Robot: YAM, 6 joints.
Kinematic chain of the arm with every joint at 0, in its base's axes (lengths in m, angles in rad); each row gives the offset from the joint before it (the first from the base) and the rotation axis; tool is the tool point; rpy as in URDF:
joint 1: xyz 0 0 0.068 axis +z
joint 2: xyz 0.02 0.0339 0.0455 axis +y
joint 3: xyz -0.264 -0.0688 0 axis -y
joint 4: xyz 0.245 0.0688 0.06 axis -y
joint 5: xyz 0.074 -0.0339 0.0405 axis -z
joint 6: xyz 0.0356 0 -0.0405 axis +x
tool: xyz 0 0 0 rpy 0 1.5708 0
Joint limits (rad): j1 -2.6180..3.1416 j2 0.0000..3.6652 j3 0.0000..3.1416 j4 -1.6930..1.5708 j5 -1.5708..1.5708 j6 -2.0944..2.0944
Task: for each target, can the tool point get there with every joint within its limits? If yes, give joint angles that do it. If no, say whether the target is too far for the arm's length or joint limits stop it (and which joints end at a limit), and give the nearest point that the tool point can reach.
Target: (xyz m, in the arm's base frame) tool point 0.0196 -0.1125 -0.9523
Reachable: no: too far | nearest point 0.0338 -0.1941 -0.3766 | short by 0.582 m
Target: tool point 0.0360 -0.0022 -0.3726
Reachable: no: joint limits stop it (at a limit: joint 2) | nearest point 0.0623 -0.0038 -0.3287 | short by 0.051 m
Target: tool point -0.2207 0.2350 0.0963
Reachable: yes | joints 2.4233 2.1772 1.2643 -1.2053 1.1011 -0.4788
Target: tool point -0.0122 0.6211 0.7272
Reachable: no: too far | nearest point -0.0090 0.4579 0.5606 | short by 0.233 m
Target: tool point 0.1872 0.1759 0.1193
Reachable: yes | joints 0.6392 1.6062 0.5964 -0.0646 -0.9787 -0.6699
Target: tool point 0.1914 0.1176 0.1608
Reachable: yes | joints 0.6102 1.4932 0.8067 -0.9111 0.3833 1.0185
